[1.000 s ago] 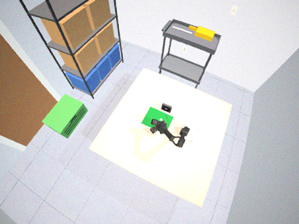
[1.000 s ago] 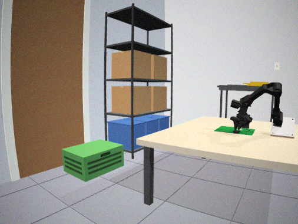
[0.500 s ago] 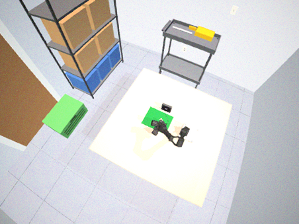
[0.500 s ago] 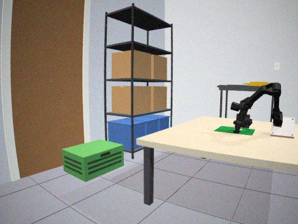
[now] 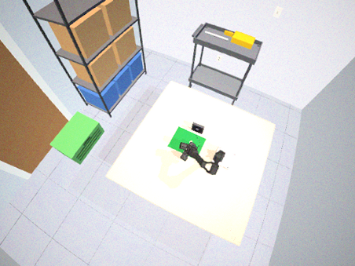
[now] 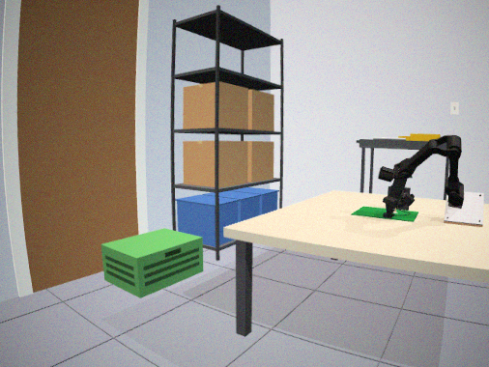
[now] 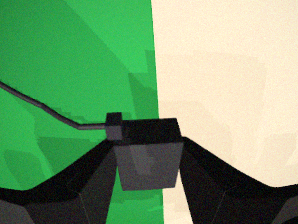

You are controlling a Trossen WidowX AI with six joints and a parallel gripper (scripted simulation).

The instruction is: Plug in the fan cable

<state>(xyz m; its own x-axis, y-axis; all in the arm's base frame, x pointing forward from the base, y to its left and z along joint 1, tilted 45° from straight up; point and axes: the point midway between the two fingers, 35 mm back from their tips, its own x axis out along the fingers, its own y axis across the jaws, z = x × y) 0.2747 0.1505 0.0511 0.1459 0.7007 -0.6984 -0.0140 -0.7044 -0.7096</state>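
My gripper tip is 11 cm to the left of the green board, 5 cm short of it and 3 cm above it. Also, from my gripper tip: dark grey fan plug: 1 cm ahead; black fan: 27 cm to the right, 5 cm above, 3 cm ahead.
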